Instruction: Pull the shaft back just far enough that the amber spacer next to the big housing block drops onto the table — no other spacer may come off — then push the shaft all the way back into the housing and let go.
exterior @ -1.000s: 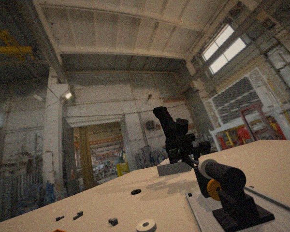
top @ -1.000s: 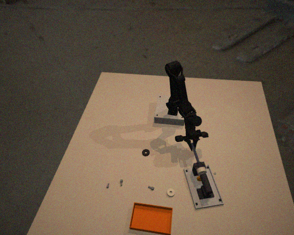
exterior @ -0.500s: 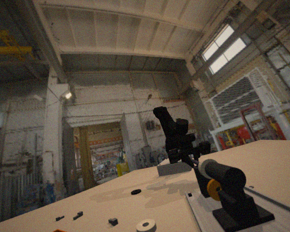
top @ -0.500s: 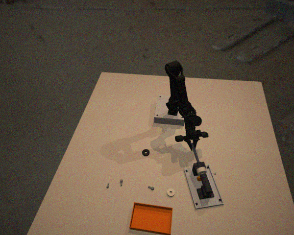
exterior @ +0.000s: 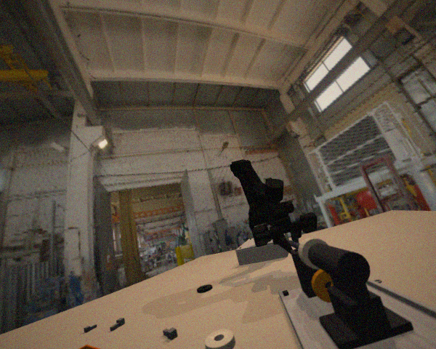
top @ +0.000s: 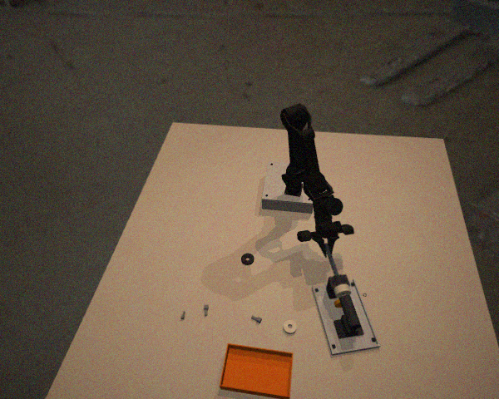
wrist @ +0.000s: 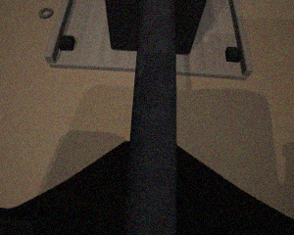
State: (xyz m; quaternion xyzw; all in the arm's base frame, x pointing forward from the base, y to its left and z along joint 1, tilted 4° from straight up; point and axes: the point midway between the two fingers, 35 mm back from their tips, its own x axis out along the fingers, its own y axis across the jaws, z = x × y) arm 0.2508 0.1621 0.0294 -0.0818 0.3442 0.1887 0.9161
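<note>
My gripper tip is 5 cm short of the dark shaft, 2 cm to the right of it and 3 cm below it. From my gripper tip the other things lie so: orange tray 41 cm ahead, 15 cm to the right, 4 cm below; then white spacer 13 cm ahead, 6 cm to the left, 3 cm above; then amber spacer 15 cm ahead, 6 cm to the left, 2 cm below.
</note>
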